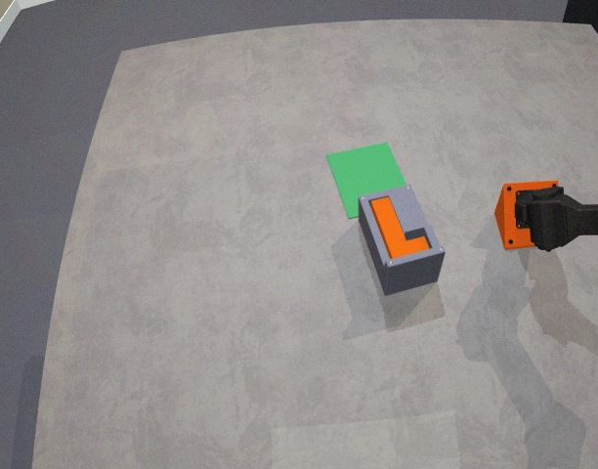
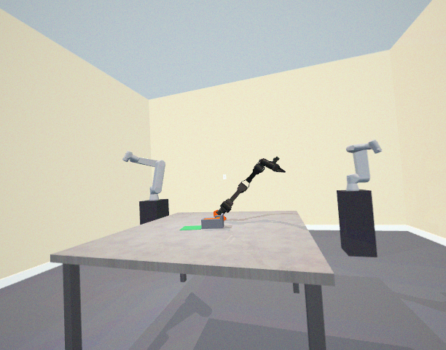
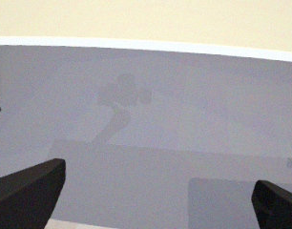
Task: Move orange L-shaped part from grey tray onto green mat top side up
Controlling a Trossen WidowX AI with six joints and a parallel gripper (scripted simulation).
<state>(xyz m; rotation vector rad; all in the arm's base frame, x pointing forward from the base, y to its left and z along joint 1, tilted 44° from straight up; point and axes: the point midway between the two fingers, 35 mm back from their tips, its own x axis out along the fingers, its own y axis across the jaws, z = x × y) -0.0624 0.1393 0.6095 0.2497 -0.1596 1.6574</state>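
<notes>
Right now the orange L-shaped part is 520 mm to the right of my gripper tip, 320 mm below it and 310 mm ahead of it. Round my gripper tip: green mat 680 mm to the right, 390 mm below, 340 mm ahead.
</notes>
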